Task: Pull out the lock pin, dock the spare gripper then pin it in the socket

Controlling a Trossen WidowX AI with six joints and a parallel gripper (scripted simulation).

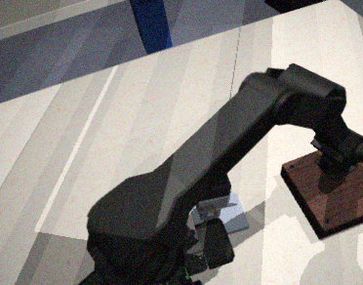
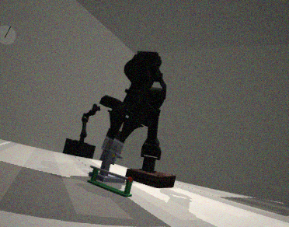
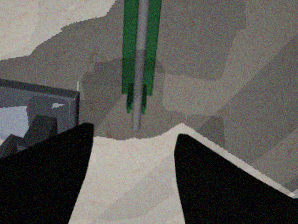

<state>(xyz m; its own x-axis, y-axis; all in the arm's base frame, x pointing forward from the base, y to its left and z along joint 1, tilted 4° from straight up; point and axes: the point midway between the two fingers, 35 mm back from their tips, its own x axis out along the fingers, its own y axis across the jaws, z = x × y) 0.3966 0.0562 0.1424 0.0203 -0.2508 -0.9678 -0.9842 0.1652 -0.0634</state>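
Right now my gripper tip is 120 mm above the green rack and 10 mm to the right of it. Round my gripper tip: spare gripper 120 mm behind, 90 mm to the right, 10 mm below; then grey mount 120 mm behind, 90 mm below, 80 mm to the right.
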